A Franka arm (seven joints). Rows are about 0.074 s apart.
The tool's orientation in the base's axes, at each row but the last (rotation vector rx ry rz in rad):
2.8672 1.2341 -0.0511
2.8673 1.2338 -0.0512
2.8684 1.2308 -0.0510
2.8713 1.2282 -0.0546
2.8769 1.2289 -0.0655
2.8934 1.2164 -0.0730
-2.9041 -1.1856 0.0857
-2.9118 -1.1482 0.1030
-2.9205 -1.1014 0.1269
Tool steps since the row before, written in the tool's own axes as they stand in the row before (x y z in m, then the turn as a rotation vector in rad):
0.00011 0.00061 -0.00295 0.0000 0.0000 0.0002
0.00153 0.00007 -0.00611 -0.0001 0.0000 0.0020
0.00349 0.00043 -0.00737 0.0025 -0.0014 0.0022
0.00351 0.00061 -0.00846 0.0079 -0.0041 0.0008
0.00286 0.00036 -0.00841 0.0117 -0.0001 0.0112
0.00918 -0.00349 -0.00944 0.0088 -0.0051 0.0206
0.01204 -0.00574 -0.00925 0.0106 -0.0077 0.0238
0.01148 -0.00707 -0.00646 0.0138 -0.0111 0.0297
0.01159 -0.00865 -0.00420 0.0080 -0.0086 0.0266
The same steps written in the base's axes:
0.00058 -0.00025 0.00295 0.0000 0.0000 -0.0002
0.00124 0.00125 0.00605 -0.0001 -0.0001 -0.0020
0.00288 0.00246 0.00723 0.0007 0.0027 -0.0023
0.00308 0.00237 0.00832 0.0025 0.0085 -0.0011
0.00252 0.00205 0.00828 0.0076 0.0082 -0.0117
0.00432 0.00919 0.00909 0.0016 0.0094 -0.0209
0.00505 0.01268 0.00878 0.0009 0.0125 -0.0241
0.00397 0.01310 0.00602 0.0006 0.0171 -0.0301
0.00332 0.01420 0.00377 -0.0019 0.0114 -0.0267

